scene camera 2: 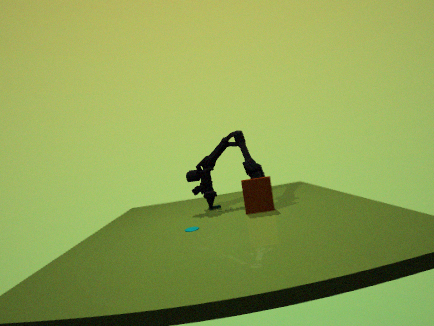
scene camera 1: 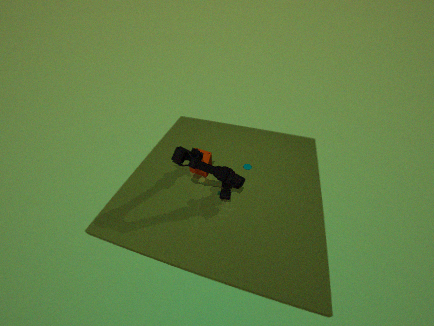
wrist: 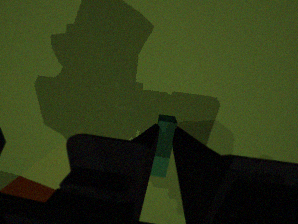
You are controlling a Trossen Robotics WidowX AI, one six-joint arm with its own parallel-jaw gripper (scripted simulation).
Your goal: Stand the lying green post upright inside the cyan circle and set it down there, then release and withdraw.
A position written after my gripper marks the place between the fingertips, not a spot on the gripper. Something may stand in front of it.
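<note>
A green post (wrist: 167, 124) is held by my gripper (wrist: 165, 129).
</note>
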